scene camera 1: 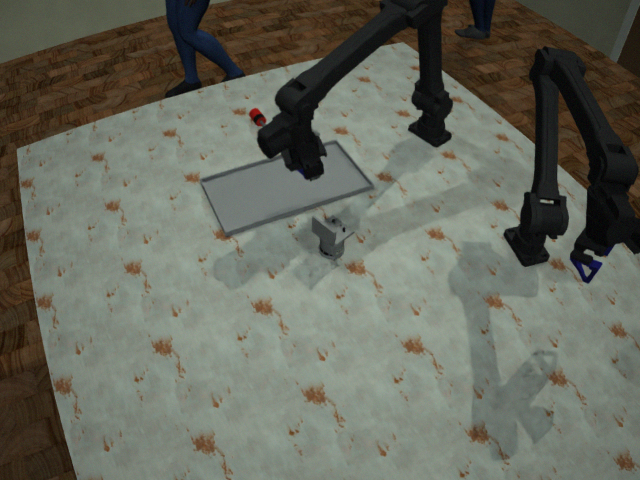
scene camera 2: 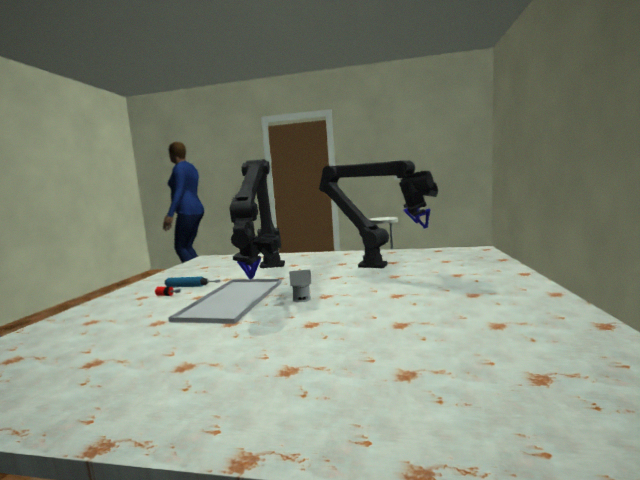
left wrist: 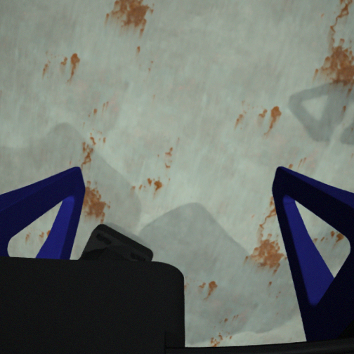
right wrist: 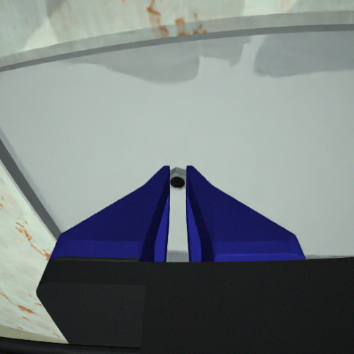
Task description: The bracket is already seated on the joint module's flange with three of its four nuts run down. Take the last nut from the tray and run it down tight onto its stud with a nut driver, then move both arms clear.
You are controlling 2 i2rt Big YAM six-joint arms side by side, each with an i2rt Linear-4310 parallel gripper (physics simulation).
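Frame: origin at the left arm's base, x right, y up, z back, level; metres.
Seen in the pictures: left gripper, fingertip midpoint: [scene camera 1: 595, 268] [scene camera 2: 421, 225]; right gripper, fingertip midpoint: [scene camera 2: 251, 278]; left arm's base, origin of the base link: [scene camera 1: 525, 247] [scene camera 2: 372, 265]; right arm's base, origin of the base link: [scene camera 1: 429, 133] [scene camera 2: 272, 265].
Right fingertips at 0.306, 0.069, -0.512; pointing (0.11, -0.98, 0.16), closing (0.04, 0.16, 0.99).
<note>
Offsets run from my right fingertips to a thing's top centre, as dx, dy, dz.
The last nut [right wrist: 177, 173] is held between the fingertips of my right gripper [right wrist: 177, 176] [scene camera 2: 250, 277], which is shut on it above the tray {+0.054, -0.053, -0.044} [scene camera 1: 225, 230] [scene camera 2: 204, 320] [right wrist: 25, 185]. In scene camera 1 the right wrist hides most of these fingers. The grey bracket [scene camera 1: 324, 227] [scene camera 2: 300, 277] sits on the joint module {-0.192, +0.005, +0.013} [scene camera 1: 330, 249] [scene camera 2: 301, 292], beside the tray; its studs and nuts are too small to tell. A red driver {+0.348, -0.035, -0.061} [scene camera 1: 256, 116] [scene camera 2: 163, 291] and a blue driver {+0.343, -0.028, +0.059} [scene camera 2: 185, 281] lie beyond the tray. My left gripper [left wrist: 178, 177] [scene camera 2: 424, 225] is open and empty, high and far from the bracket.
The right arm reaches over the tray and hides the blue driver in scene camera 1. The left arm's black base [scene camera 1: 527, 246] [scene camera 2: 372, 260] stands at the table's edge. A person in blue [scene camera 1: 188, 46] [scene camera 2: 187, 193] stands beyond the table.
</note>
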